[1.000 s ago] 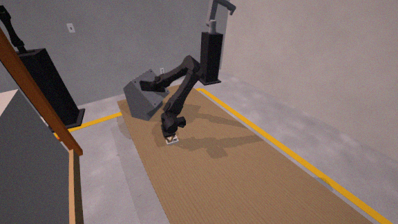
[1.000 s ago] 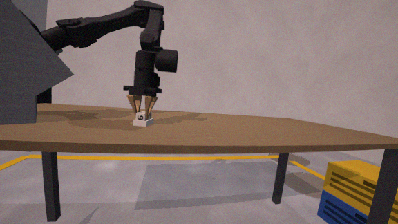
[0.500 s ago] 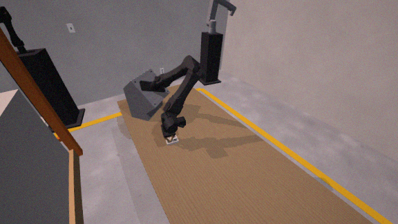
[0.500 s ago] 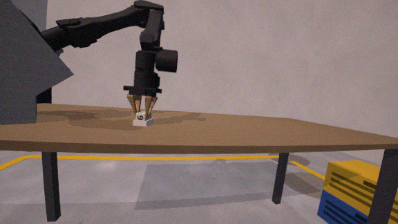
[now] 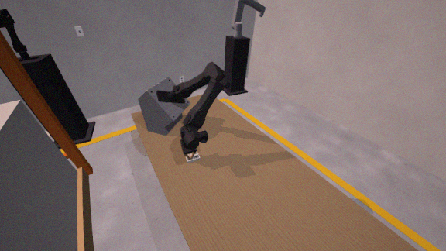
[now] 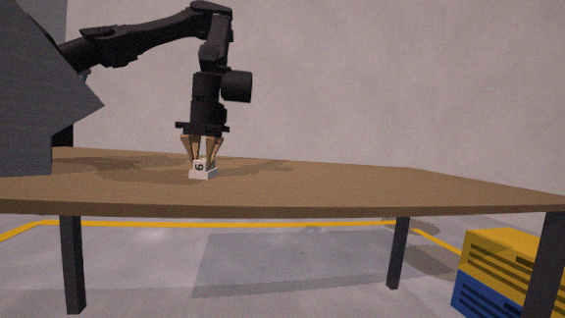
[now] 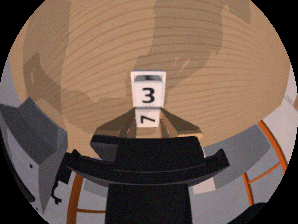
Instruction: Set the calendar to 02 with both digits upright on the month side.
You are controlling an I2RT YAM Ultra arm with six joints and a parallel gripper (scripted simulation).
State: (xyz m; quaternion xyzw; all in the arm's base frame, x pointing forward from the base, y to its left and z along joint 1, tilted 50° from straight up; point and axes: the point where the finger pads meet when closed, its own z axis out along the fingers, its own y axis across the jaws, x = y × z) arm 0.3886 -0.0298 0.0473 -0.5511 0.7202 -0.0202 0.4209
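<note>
The small white tray lies 2 cm to the left of my hand and 2 cm below it.
</note>
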